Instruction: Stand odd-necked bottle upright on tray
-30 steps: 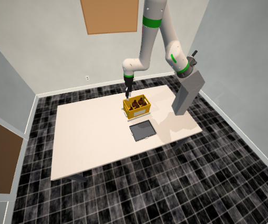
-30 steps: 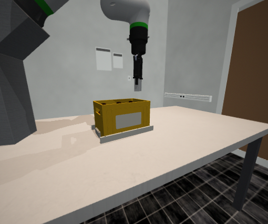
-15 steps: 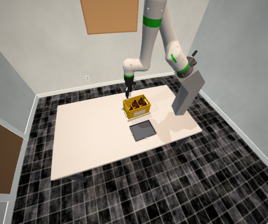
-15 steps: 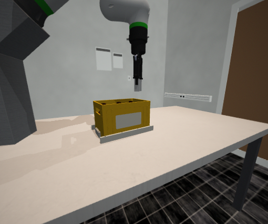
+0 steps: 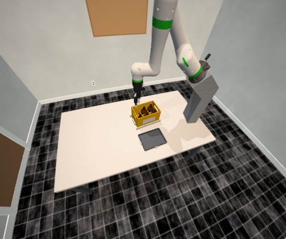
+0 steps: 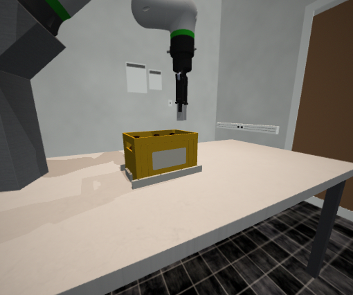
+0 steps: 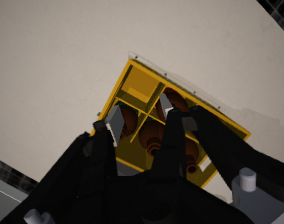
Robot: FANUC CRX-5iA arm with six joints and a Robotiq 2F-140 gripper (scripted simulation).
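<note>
My gripper is now 17 cm above the crate, 7 cm past it and 6 cm to the right of it. Round my hand: brown bottle: 17 cm below, 11 cm to the left, 6 cm behind; then dark grey tray: 32 cm to the left, 25 cm below, 4 cm ahead.
</note>
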